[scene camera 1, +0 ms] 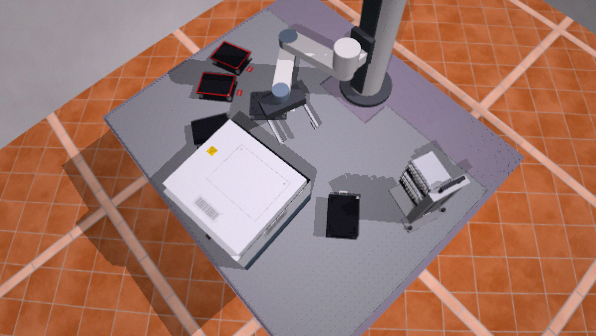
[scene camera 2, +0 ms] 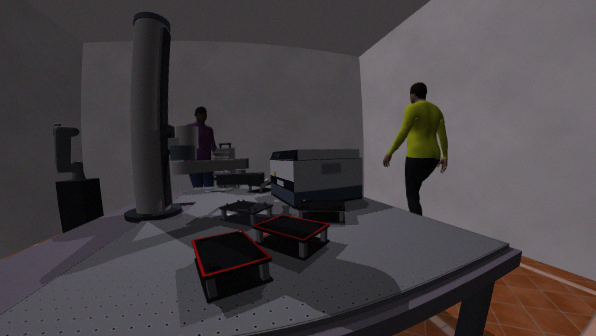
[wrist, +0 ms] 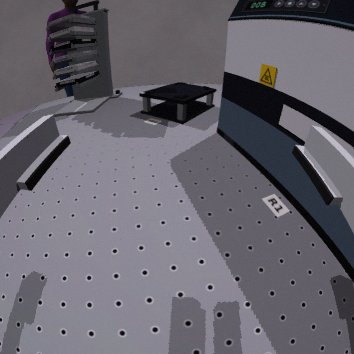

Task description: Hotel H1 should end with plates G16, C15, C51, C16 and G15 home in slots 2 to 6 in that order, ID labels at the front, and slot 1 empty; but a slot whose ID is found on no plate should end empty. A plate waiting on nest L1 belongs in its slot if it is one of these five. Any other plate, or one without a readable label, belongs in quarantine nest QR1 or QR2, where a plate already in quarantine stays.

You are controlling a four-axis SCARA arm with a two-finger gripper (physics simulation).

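Where they show: gripper, fingertip midpoint: (scene camera 1: 299,135) (wrist: 181,125); arm's base at its link origin: (scene camera 1: 365,85) (scene camera 2: 154,213).
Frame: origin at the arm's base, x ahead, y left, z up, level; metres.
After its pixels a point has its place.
Note:
My gripper (scene camera 1: 298,133) @[z 0.124, x 0.460, y 0.041 m] (wrist: 181,125) @[z 0.124, x 0.460, y 0.041 m] is open and empty above the table, between the arm's column and the white device, its fingers either side of the wrist view. The hotel (scene camera 1: 424,210) @[z 0.195, x 0.363, y 0.593 m] (wrist: 103,60) @[z 0.140, x 0.351, y 0.565 m] stands upright at the table's right in scene camera 1, with several plates stacked in it; their labels are too small to read. Two red-rimmed quarantine nests (scene camera 1: 230,54) @[z 0.063, x 0.381, y -0.555 m] (scene camera 1: 216,84) @[z 0.062, x 0.540, y -0.455 m] (scene camera 2: 230,252) @[z 0.063, x 0.392, y -0.574 m] (scene camera 2: 291,226) @[z 0.063, x 0.539, y -0.467 m] show no plate on them. A black nest (scene camera 1: 343,216) @[z 0.063, x 0.552, y 0.395 m] (wrist: 179,92) @[z 0.063, x 0.539, y 0.357 m] between hotel and device shows no plate; its floor label is unreadable. I cannot tell which nest is L1.
The white device (scene camera 1: 250,185) @[z 0.268, x 0.763, y 0.133 m] (scene camera 2: 320,175) @[z 0.150, x 0.763, y -0.114 m] (wrist: 255,45) @[z 0.181, x 0.595, y 0.175 m] stands behind the floor label R1 (wrist: 275,205) @[z 0.013, x 0.585, y 0.052 m]. One black nest (scene camera 1: 255,111) @[z 0.067, x 0.501, y -0.208 m] (scene camera 2: 246,206) @[z 0.063, x 0.430, y -0.216 m] is partly under the gripper's body, another (scene camera 1: 207,129) @[z 0.062, x 0.713, y -0.285 m] (scene camera 2: 322,205) @[z 0.063, x 0.694, y -0.299 m] beside the device. The arm's column (scene camera 1: 378,50) @[z 0.325, x 0.050, y 0.056 m] (scene camera 2: 147,115) @[z 0.433, x 0.027, y -0.070 m] rises from the table. Two people stand beyond.

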